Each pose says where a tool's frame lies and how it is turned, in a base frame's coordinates. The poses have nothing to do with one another.
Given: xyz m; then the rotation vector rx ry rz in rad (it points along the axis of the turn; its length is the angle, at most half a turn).
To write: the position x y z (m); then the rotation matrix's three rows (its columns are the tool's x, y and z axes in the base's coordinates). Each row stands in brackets. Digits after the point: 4 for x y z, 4 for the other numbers.
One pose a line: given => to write
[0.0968 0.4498 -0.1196 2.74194 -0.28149 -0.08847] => [0.0968 0.4498 -0.1196], [[0.9779 -0.1836 -0.0997], [-0.2076 -0.9072 -0.3660], [-0.0232 0.3786 -0.9253]]
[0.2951 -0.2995 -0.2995 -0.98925 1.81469 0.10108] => [0.2951 -0.2995 -0.2995], [[-0.1403 -0.6626 0.7357], [-0.5768 0.6587 0.4832], [-0.8048 -0.3566 -0.4746]]
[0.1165 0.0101 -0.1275 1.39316 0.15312 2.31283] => [0.1165 0.0101 -0.1275], [[-0.4001 -0.3065 0.8637], [0.4177 -0.8998 -0.1258], [0.8157 0.3104 0.4881]]
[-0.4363 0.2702 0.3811 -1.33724 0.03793 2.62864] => [-0.4363 0.2702 0.3811], [[-0.5743 -0.1817 -0.7982], [0.1586 -0.9813 0.1093], [-0.8032 -0.0639 0.5923]]
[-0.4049 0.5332 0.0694 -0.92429 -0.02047 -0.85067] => [-0.4049 0.5332 0.0694], [[0.6832 0.6522 0.3286], [-0.6356 0.3095 0.7072], [0.3596 -0.6920 0.6260]]
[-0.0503 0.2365 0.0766 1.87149 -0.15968 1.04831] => [-0.0503 0.2365 0.0766], [[0.6237 -0.5076 0.5944], [0.3076 -0.5397 -0.7837], [0.7186 0.6716 -0.1805]]
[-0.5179 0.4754 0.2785 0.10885 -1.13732 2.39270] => [-0.5179 0.4754 0.2785], [[-0.8791 -0.4579 -0.1322], [0.3916 -0.5360 -0.7479], [0.2716 -0.7093 0.6505]]
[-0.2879 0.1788 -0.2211 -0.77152 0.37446 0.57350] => [-0.2879 0.1788 -0.2211], [[0.7855 -0.6091 0.1092], [0.3450 0.5775 0.7399], [-0.5138 -0.5436 0.6637]]
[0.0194 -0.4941 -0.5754 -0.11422 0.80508 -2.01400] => [0.0194 -0.4941 -0.5754], [[-0.5613 0.7342 0.3820], [-0.7952 -0.3505 -0.4947], [-0.2293 -0.5815 0.7806]]
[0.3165 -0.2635 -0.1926 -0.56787 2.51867 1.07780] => [0.3165 -0.2635 -0.1926], [[-0.8615 -0.4846 0.1516], [-0.2249 0.6319 0.7417], [-0.4552 0.6049 -0.6534]]
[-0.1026 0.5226 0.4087 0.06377 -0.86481 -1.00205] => [-0.1026 0.5226 0.4087], [[0.2449 0.7097 -0.6606], [-0.7572 0.5655 0.3268], [0.6055 0.4202 0.6759]]
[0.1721 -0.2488 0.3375 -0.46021 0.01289 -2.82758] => [0.1721 -0.2488 0.3375], [[-0.9113 0.2683 0.3123], [-0.2711 -0.9619 0.0352], [0.3098 -0.0526 0.9493]]
